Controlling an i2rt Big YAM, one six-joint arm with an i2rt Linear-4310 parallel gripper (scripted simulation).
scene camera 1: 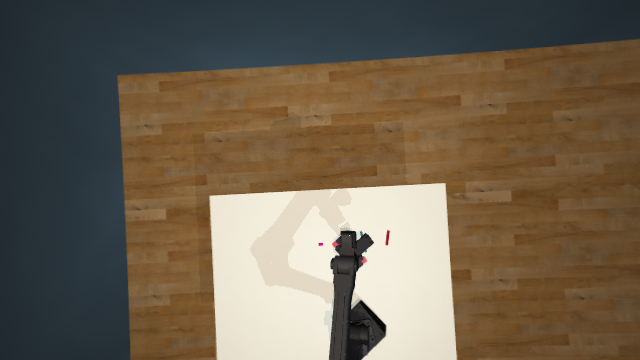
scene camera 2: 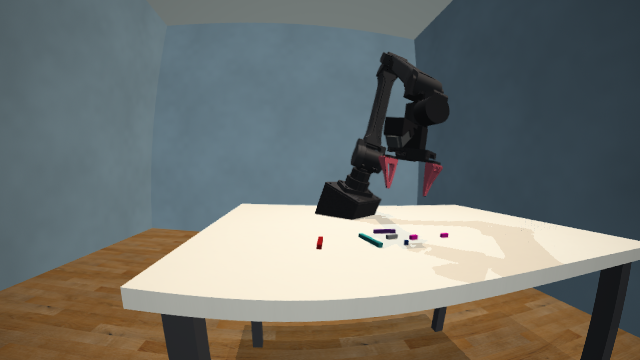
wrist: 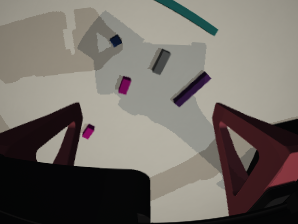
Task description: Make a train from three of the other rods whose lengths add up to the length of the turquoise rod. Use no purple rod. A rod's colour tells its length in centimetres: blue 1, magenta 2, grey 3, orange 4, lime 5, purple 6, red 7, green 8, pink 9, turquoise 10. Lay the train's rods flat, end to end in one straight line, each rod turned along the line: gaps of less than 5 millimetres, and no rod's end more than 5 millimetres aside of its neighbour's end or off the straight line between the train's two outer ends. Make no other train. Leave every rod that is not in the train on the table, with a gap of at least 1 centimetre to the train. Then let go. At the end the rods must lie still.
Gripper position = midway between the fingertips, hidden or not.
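Note:
Scene camera 2 shows the gripper (scene camera 2: 405, 192), and in the wrist view you'd see the gripper (wrist: 147, 110) as well.

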